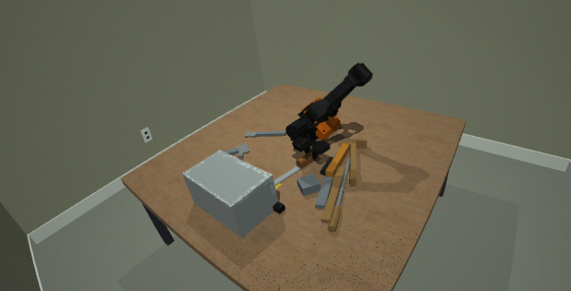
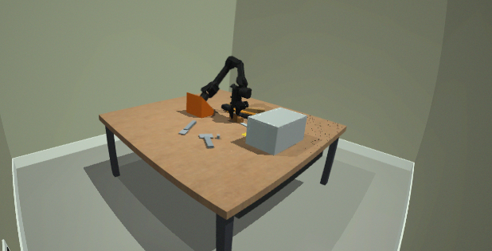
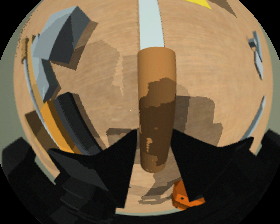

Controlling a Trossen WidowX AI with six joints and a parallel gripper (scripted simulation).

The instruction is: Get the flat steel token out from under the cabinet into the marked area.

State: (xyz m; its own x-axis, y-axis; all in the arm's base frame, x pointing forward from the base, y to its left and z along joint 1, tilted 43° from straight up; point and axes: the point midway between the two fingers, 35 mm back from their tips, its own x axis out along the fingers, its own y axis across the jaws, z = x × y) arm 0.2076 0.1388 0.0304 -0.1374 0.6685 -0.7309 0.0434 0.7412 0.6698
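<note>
My gripper tip is now 110 mm to the right of the orange bar and 60 mm past it. The rest, counted from my gripper tip: grey block: 140 mm ahead, 120 mm to the left, 10 mm above; wooden stick: 220 mm to the left, 110 mm ahead; grey t-piece: 340 mm to the right, 180 mm ahead.
</note>
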